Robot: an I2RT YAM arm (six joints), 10 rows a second.
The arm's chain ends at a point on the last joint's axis. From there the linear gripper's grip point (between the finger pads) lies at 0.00 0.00 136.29 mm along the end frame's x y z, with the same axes.
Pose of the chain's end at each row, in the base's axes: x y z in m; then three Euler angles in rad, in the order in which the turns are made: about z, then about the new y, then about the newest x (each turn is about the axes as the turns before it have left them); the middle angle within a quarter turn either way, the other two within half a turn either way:
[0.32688 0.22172 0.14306 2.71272 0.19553 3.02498]
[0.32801 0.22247 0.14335 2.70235 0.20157 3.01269]
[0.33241 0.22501 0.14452 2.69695 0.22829 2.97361]
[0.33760 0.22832 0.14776 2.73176 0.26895 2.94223]
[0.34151 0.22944 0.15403 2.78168 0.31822 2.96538]
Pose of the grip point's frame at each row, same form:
[0.35739 0.22520 0.01028 2.71272 0.19553 3.02498]
[0.35995 0.22682 0.01093 2.70235 0.20157 3.01269]
[0.36966 0.23250 0.01363 2.69695 0.22829 2.97361]
[0.38091 0.23893 0.01897 2.73176 0.26895 2.94223]
[0.38922 0.23702 0.02659 2.78168 0.31822 2.96538]

